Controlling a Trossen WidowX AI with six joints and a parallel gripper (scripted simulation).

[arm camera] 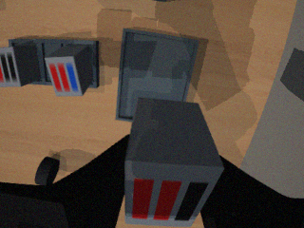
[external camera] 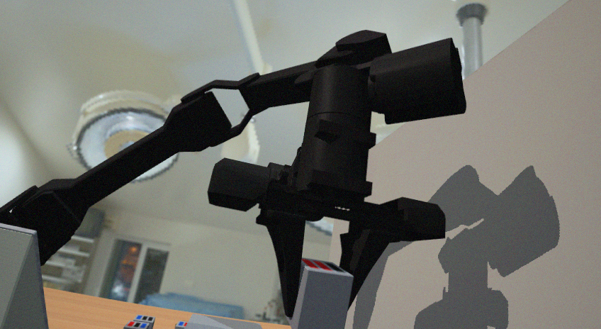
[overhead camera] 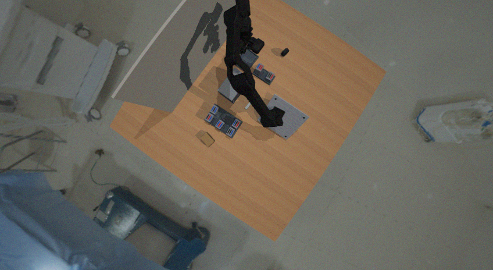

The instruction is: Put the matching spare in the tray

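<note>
Right now the dark grey tray is 15 cm below my gripper tip. From my gripper tip the other things lie so: tall beige panel (21 cm ahead, 16 cm to the left, 7 cm above); small black object (19 cm behind, 14 cm to the right, 13 cm below); grey mounted unit (2 cm behind, 20 cm to the left, 10 cm below).
</note>
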